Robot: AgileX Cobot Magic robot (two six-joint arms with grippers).
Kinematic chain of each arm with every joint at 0, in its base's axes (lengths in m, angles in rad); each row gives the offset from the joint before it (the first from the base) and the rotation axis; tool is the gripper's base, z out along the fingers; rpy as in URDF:
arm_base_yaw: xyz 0 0 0.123 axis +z
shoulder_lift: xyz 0 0 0 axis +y
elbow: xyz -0.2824 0 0.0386 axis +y
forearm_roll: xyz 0.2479 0 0.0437 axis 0.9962 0 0.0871
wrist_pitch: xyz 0 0 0 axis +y
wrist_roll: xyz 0.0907 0 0.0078 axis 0.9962 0 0.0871
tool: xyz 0 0 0 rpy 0 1.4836 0
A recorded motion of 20 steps. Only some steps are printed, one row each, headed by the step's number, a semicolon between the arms.
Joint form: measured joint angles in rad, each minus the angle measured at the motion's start. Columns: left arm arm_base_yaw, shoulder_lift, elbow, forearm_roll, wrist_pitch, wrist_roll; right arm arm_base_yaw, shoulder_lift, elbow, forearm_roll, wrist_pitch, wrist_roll.
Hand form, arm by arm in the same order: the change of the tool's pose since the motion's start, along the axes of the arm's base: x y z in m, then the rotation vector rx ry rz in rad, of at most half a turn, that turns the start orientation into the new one. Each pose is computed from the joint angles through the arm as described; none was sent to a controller.
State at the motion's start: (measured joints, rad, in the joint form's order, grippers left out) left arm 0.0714 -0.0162 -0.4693 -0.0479 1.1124 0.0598; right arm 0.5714 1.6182 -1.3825 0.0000 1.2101 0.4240
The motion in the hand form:
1: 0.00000 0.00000 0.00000 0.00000 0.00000 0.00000; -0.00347 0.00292 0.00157 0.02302 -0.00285 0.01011
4: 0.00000 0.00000 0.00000 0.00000 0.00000 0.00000; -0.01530 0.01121 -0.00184 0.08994 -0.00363 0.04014
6: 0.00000 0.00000 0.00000 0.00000 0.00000 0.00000; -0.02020 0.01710 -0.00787 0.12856 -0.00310 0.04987
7: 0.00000 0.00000 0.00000 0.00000 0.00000 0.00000; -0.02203 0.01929 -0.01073 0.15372 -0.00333 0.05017
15: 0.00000 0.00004 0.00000 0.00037 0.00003 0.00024; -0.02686 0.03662 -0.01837 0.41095 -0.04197 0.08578
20: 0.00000 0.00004 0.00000 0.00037 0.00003 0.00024; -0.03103 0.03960 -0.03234 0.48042 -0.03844 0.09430
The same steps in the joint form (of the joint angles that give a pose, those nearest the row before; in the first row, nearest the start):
1: 0.0000 0.0000 0.0000 0.0000 0.0000 0.0000; 0.0085 -0.0096 0.0065 0.0190 -0.0118 -0.0046
4: 0.0000 0.0000 0.0000 0.0000 0.0000 0.0000; 0.0354 -0.0380 0.0579 0.0791 -0.0721 -0.0207
6: 0.0000 0.0000 0.0000 0.0000 0.0000 0.0000; 0.0512 -0.0442 0.0922 0.1140 -0.1216 -0.0259
7: 0.0000 0.0000 0.0000 0.0000 0.0000 0.0000; 0.0548 -0.0478 0.1102 0.1374 -0.1500 -0.0311
15: 0.0000 0.0000 0.0000 0.0005 0.0000 0.0000; 0.0557 -0.0651 0.2001 0.4171 -0.3713 -0.2074
20: 0.0000 0.0000 0.0000 0.0005 0.0000 0.0000; 0.0558 -0.0651 0.2706 0.5426 -0.4536 -0.3122

